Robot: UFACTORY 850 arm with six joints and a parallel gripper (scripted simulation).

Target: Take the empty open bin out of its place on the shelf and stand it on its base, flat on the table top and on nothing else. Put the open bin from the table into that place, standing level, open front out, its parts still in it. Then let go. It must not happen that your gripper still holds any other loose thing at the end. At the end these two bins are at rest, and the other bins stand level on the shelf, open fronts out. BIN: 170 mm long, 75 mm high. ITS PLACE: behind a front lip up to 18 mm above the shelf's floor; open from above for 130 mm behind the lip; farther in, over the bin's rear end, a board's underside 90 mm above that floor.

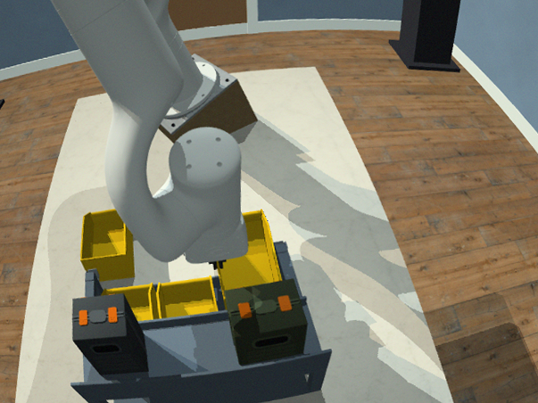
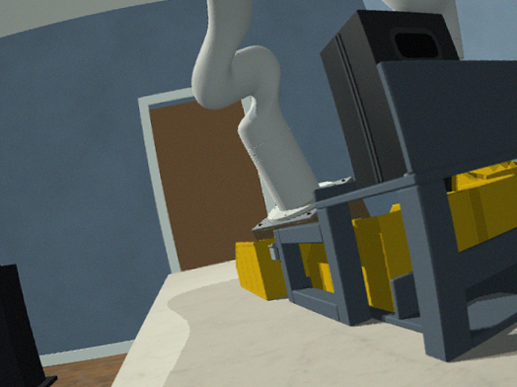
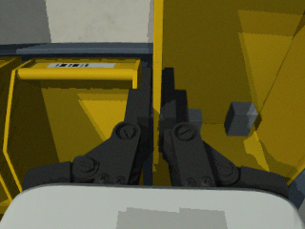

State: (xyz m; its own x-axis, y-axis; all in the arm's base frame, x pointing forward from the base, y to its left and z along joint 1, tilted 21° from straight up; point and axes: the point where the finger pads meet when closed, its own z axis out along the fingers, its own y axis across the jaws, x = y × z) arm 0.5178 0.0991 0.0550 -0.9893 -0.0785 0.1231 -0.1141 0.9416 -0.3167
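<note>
My hand is 8 cm above the shelf lip, 7 cm to the left of it and 1 cm past it. From my hand the other things lie so: dark grey case: 20 cm ahead, 16 cm to the right, 7 cm above; then green case: 17 cm ahead, 7 cm to the left, 5 cm above.
</note>
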